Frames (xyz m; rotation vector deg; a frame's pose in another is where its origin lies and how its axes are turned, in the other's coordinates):
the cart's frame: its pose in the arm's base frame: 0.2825 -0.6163 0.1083 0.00 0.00 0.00
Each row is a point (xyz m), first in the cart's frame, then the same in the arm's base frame.
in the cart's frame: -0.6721 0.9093 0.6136
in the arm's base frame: -0.3896 0.2930 0.7219
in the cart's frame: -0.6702 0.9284 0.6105
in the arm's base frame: -0.3877 0.3121 0.7188
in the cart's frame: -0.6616 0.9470 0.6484
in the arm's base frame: -0.3791 0.3307 0.7567
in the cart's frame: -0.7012 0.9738 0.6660
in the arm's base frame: -0.4187 0.3575 0.7743
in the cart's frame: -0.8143 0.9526 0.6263
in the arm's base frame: -0.5318 0.3363 0.7346
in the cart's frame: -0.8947 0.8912 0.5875
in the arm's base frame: -0.6122 0.2749 0.6958
